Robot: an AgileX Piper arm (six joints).
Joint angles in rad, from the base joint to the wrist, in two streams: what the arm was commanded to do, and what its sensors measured. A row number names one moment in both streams.
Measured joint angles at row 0: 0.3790 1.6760 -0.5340 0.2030 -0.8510 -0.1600
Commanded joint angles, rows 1 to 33: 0.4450 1.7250 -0.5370 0.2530 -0.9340 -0.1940; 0.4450 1.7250 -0.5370 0.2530 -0.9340 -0.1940; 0.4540 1.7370 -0.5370 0.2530 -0.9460 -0.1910; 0.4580 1.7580 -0.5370 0.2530 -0.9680 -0.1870; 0.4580 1.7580 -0.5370 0.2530 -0.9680 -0.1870; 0.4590 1.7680 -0.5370 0.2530 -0.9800 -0.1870; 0.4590 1.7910 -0.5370 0.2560 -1.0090 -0.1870; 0.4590 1.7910 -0.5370 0.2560 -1.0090 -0.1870; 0.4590 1.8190 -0.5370 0.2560 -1.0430 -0.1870; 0.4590 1.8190 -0.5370 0.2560 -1.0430 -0.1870; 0.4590 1.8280 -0.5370 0.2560 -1.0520 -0.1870; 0.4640 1.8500 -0.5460 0.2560 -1.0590 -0.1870; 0.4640 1.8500 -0.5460 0.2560 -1.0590 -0.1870; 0.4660 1.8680 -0.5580 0.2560 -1.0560 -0.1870; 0.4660 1.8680 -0.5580 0.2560 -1.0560 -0.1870; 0.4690 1.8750 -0.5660 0.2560 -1.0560 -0.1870; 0.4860 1.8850 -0.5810 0.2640 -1.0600 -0.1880; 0.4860 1.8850 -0.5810 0.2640 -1.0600 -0.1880; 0.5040 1.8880 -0.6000 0.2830 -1.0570 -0.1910; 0.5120 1.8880 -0.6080 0.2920 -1.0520 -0.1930; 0.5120 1.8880 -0.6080 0.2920 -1.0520 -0.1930; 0.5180 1.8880 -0.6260 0.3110 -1.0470 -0.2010; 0.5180 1.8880 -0.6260 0.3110 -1.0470 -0.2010; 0.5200 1.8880 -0.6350 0.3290 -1.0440 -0.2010; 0.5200 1.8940 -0.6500 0.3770 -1.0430 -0.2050; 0.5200 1.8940 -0.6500 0.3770 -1.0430 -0.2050; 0.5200 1.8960 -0.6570 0.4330 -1.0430 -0.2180; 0.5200 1.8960 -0.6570 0.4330 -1.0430 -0.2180; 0.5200 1.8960 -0.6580 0.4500 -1.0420 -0.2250; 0.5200 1.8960 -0.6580 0.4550 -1.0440 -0.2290; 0.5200 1.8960 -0.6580 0.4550 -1.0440 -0.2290; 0.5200 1.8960 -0.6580 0.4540 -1.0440 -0.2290; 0.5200 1.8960 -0.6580 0.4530 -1.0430 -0.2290
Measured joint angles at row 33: 0.5200 1.8950 -0.6500 0.4480 -1.0400 -0.2120
